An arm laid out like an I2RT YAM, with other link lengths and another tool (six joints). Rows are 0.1 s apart.
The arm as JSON. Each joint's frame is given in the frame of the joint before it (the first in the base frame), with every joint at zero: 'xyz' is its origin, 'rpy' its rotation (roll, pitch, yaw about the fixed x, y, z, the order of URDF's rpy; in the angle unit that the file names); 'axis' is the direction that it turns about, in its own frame. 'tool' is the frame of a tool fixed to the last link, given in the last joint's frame.
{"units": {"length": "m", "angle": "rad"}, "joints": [
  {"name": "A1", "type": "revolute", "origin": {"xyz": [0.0, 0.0, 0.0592], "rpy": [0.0, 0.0, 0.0]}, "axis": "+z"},
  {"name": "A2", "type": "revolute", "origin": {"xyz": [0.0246, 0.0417, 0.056], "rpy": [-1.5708, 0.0, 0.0]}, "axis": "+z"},
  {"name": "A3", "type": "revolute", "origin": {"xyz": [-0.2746, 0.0, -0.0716], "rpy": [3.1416, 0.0, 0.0]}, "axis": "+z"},
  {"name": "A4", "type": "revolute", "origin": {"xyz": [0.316, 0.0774, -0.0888], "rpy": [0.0, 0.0, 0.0]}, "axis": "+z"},
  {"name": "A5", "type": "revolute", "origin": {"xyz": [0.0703, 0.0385, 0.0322], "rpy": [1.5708, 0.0, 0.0]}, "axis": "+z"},
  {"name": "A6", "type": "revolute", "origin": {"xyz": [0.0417, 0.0, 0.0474], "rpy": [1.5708, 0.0, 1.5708]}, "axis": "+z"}
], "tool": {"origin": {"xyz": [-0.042, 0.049, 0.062], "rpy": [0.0, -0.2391, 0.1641]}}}
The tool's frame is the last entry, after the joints.
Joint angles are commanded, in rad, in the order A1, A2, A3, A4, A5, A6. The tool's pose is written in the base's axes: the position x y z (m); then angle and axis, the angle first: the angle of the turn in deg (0 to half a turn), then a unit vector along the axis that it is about. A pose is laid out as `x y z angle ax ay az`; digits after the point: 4 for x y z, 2 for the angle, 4 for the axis.
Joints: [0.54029 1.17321 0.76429 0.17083 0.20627 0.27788]
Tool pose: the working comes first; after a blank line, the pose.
Where each joint sits with the arm in this pose, in the base's axes (m; each line is computed from the numbers above, not from the rounded line before):
A1: 0.0000 0.0000 0.0592
A2: -0.0004 0.0484 0.1152
A3: -0.0547 -0.0677 0.3684
A4: 0.1747 0.1734 0.3138
A5: 0.2576 0.1856 0.3346
A6: 0.2864 0.1930 0.2789
the tool: 0.3184 0.2588 0.2274

0.3184 0.2588 0.2274 102.02 -0.7247 0.6442 -0.2444
